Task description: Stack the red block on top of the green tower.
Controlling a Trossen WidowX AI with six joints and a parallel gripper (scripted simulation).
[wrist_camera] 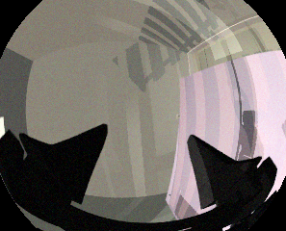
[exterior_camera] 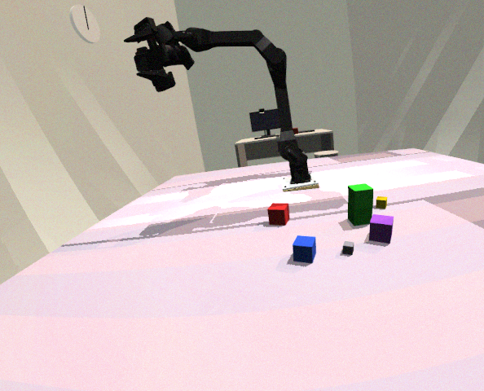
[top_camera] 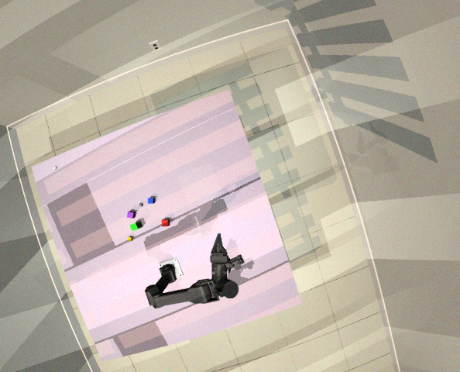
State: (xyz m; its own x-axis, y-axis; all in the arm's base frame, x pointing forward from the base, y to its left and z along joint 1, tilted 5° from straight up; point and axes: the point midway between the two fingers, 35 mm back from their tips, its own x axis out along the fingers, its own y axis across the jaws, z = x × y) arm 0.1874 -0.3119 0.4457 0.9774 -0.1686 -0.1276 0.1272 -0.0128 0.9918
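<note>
My gripper tip is now 3 cm short of the red block, 31 cm to the right of it and 41 cm above it. The rest, counted from my gripper tip: purple block: 10 cm ahead, 50 cm to the left, 41 cm below; small yellow block: 3 cm behind, 54 cm to the left, 42 cm below; blue block: 16 cm ahead, 37 cm to the left, 41 cm below.
</note>
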